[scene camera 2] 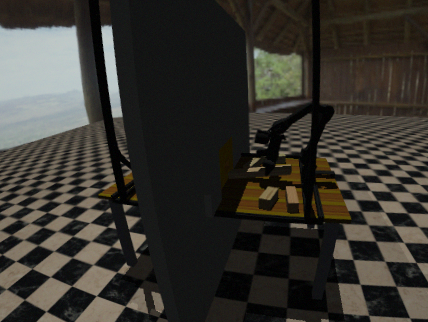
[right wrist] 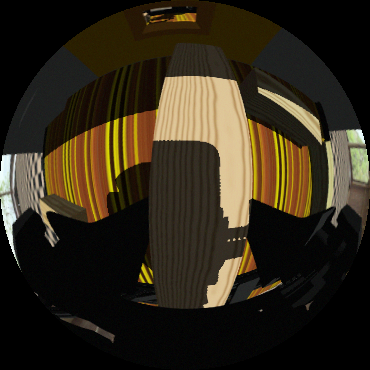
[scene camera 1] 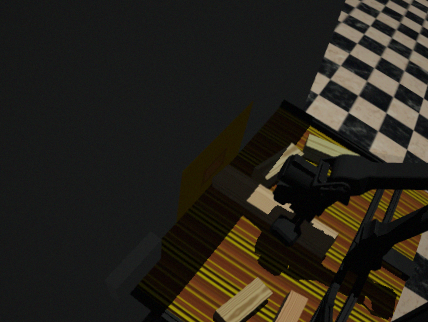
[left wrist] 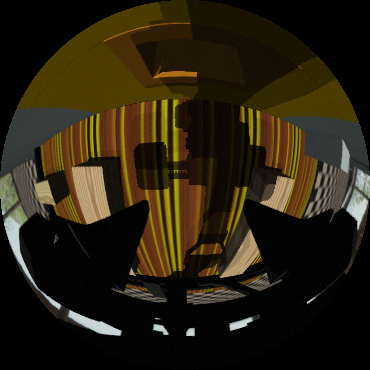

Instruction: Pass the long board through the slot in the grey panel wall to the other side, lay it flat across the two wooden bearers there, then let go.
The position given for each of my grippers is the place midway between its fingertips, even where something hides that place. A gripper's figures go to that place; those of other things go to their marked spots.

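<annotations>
There's a slot (left wrist: pixel 252 63) that's 0.11 m from the lens, and my left gripper (left wrist: pixel 197 205) is 0.10 m from the lens.
</annotations>
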